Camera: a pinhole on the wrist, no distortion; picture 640 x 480 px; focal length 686.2 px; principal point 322.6 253.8 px. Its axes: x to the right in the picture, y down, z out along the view. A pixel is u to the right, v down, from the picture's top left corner.
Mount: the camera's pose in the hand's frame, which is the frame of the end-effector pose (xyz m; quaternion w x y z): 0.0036 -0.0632 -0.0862 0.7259 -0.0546 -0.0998 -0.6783
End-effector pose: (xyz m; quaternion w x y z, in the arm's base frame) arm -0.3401 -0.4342 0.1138 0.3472 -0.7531 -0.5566 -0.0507
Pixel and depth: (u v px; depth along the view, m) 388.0 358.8 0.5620
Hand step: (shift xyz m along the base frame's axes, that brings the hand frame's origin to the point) -0.1183 0.3175 -0.3412
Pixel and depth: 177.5 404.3 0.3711
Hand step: 0.0251 0.1815 -0.2193
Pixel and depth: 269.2 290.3 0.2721
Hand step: -0.0405 0.0970 -0.1410
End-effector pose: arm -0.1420 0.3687 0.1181 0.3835 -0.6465 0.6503 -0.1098
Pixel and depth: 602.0 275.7 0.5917
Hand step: 0.4761 0.1731 -0.2608
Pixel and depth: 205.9 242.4 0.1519
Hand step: 0.0387 0.0294 -0.0306
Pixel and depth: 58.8 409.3 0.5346
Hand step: 0.0664 0.1079 -0.4631
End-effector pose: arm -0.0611 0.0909 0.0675 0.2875 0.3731 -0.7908 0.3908
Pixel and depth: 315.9 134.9 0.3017
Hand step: 0.0052 -0.1441 -0.1605
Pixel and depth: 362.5 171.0 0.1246
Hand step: 0.0415 -0.0413 -0.0157
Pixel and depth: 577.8 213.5 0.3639
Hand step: 0.0678 -0.2834 -0.1356
